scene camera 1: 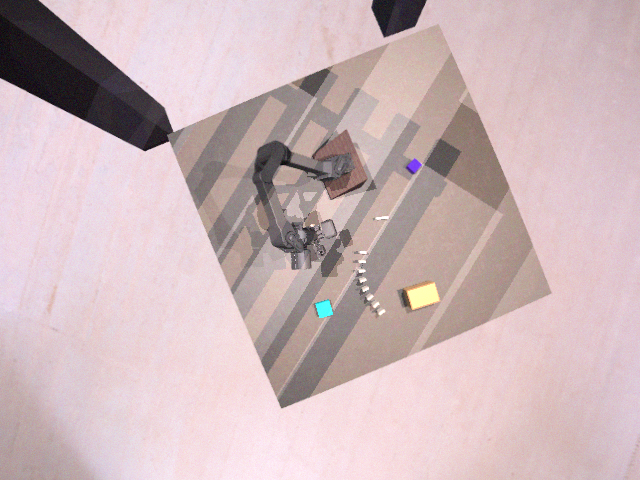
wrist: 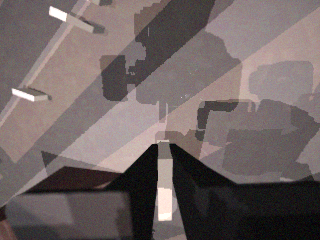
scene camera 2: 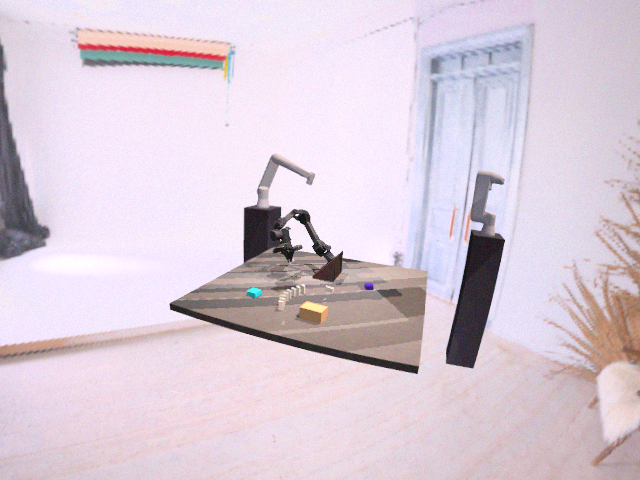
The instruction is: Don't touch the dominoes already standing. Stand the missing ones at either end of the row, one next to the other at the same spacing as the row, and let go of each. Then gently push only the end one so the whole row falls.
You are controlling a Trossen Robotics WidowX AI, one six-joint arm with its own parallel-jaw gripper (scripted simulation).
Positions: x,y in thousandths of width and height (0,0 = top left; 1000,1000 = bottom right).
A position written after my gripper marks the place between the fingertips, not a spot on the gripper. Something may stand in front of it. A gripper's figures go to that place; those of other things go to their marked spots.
My gripper (wrist: 511,623) is 11 cm from the lens. A white domino (wrist: 517,673) is 9 cm from the lens.
